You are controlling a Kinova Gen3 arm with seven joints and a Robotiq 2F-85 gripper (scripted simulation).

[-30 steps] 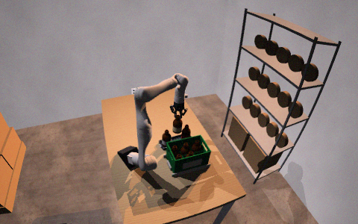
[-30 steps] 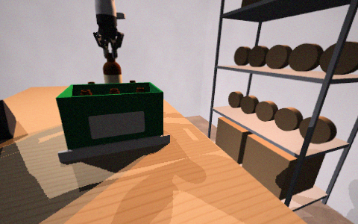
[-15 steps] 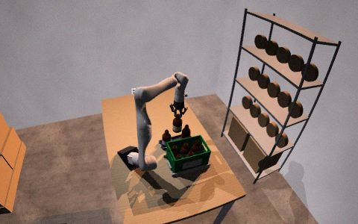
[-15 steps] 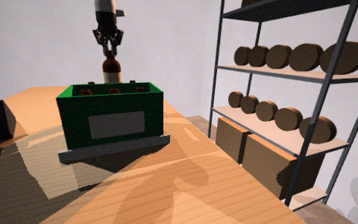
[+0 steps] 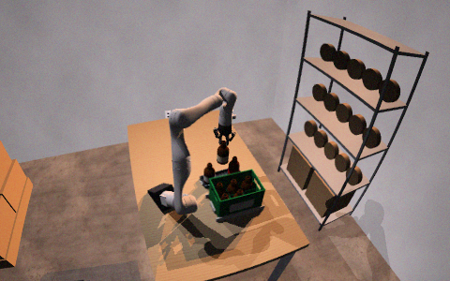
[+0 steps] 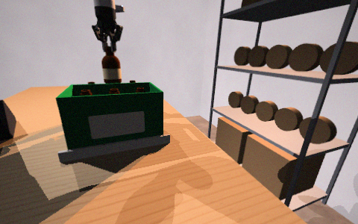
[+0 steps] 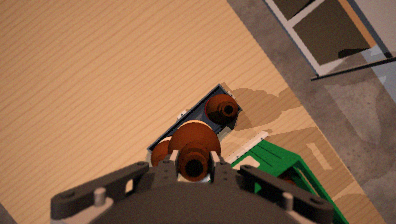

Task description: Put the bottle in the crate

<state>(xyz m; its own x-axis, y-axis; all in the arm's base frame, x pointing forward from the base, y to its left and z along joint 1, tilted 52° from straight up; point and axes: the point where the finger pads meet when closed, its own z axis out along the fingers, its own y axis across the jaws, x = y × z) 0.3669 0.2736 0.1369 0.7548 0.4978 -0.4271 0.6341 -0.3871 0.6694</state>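
My gripper is now 70 mm above the brown bottle. The rest, counted from my hand: green crate: 40 mm behind, 230 mm to the right, 220 mm below; dark tray: 290 mm below.
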